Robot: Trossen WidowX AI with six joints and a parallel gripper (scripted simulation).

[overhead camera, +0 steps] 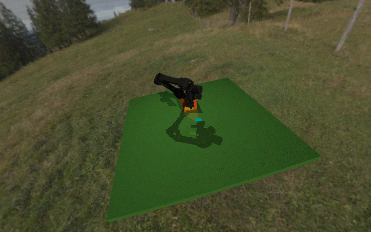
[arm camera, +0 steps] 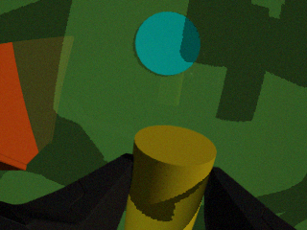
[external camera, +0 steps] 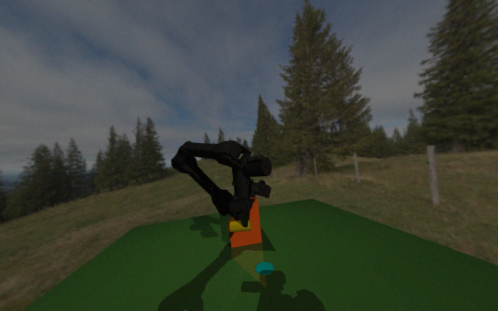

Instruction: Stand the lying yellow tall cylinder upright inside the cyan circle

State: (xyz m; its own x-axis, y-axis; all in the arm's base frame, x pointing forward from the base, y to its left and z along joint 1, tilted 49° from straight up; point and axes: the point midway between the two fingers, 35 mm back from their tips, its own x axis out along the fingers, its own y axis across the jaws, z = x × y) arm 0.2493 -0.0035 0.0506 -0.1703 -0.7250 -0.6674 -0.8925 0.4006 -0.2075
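Right now the cyan circle is 1 cm ahead of my gripper tip, 4 cm to the left of it and 14 cm below it. The rest, counted from my gripper tip: yellow tall cylinder (1 cm behind, 2 cm to the right).
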